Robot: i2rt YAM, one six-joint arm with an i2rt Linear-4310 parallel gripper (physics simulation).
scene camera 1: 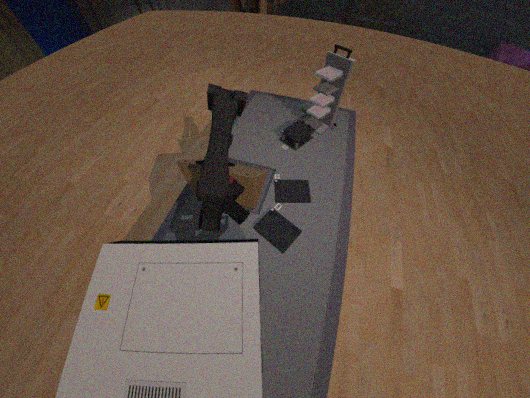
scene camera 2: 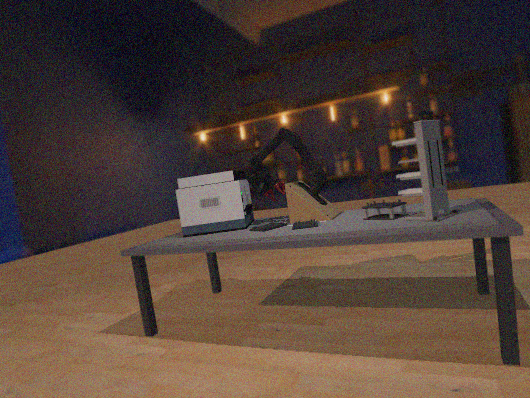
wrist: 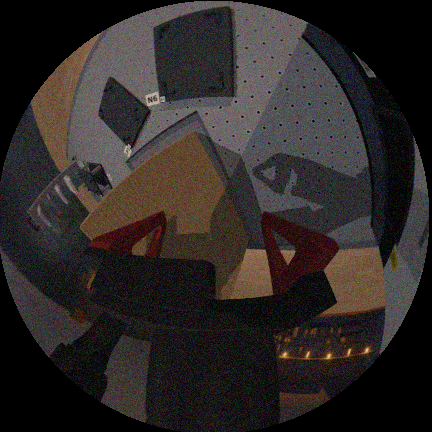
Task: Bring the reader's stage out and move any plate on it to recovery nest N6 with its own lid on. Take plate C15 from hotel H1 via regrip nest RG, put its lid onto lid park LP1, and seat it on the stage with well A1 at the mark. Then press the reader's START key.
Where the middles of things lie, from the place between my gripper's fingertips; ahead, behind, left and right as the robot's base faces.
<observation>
I see the plate reader (scene camera 2: 234,195) 37 cm to the right of my hand and 10 cm ahead of it.
</observation>
